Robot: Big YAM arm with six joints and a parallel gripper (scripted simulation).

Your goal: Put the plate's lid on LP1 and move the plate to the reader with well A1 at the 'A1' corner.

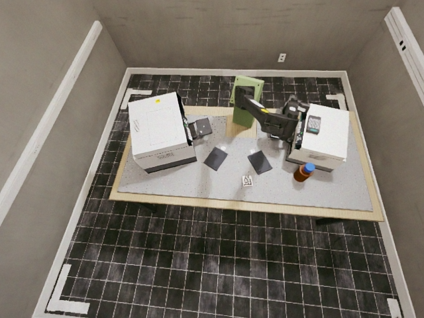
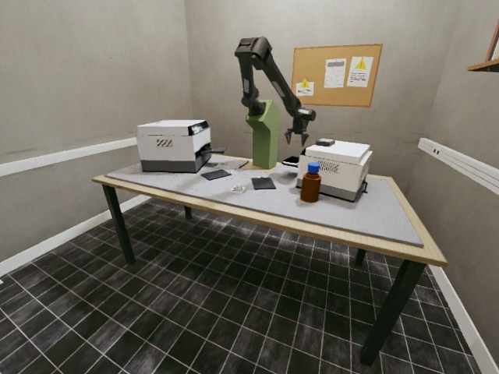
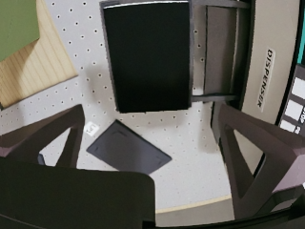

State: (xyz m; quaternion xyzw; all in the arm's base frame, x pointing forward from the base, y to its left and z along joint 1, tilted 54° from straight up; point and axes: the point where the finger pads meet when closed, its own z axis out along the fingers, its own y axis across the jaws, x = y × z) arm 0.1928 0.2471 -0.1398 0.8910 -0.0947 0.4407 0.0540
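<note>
Right now the dark flat lid is 10 cm below my hand. From my hand the other things lie so: brown capped bottle (32 cm ahead, 14 cm to the left, 9 cm below); then white well plate (11 cm below).
</note>
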